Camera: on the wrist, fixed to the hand. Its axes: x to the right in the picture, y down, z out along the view.
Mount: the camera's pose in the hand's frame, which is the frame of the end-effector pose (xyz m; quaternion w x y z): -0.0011 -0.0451 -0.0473 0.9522 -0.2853 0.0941 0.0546
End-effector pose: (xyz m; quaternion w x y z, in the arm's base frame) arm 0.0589 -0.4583 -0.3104 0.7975 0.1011 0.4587 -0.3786
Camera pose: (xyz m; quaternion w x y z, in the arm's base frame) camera -0.0038 -0.4649 -0.3275 0.7658 -0.0706 0.6143 -0.1766
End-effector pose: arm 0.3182 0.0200 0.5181 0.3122 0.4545 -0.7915 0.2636
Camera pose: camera 0.3705 0.0336 0.5548 0.4871 0.2757 -0.8243 0.0850
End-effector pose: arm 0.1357 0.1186 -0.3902 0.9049 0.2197 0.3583 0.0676
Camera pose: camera 0.1012 0.0945 -0.4402 0.8869 -0.0358 0.3950 0.2367
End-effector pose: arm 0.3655 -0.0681 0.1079 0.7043 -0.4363 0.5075 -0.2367
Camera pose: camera 0.3264 -0.1078 0.1421 0.5114 -0.5664 0.6409 -0.0832
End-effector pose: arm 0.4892 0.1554 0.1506 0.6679 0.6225 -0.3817 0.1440
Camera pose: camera 0.5342 0.1920 0.1204 0.8417 0.3678 -0.3757 0.1233
